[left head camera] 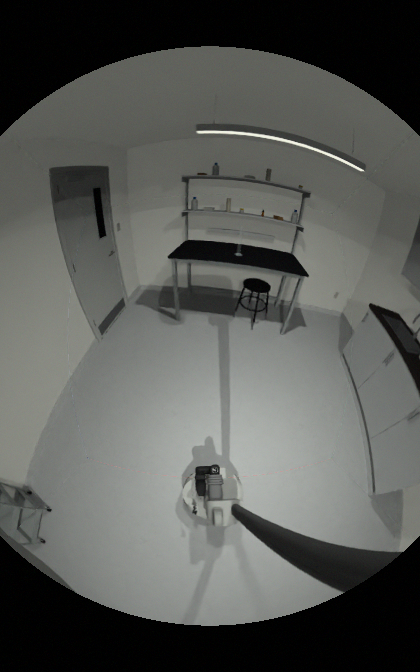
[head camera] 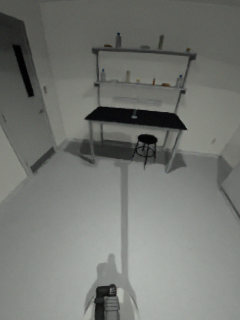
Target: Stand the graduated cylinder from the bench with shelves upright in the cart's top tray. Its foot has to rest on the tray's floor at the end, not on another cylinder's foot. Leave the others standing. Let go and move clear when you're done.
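A clear graduated cylinder with a pale, wide foot stands upright on the black top of the bench with shelves, near its middle. Part of a grey metal cart with dark casters shows at the lower left edge of the left head view. Its top tray and the other cylinders cannot be made out. My wrist and arm parts show at the bottom of both views, far across the floor from the bench. The gripper's fingers do not show in either view.
A black stool stands at the bench's front, right of its middle. Bottles and small items stand on the two shelves above. A door is on the left. A cabinet with a sink is on the right.
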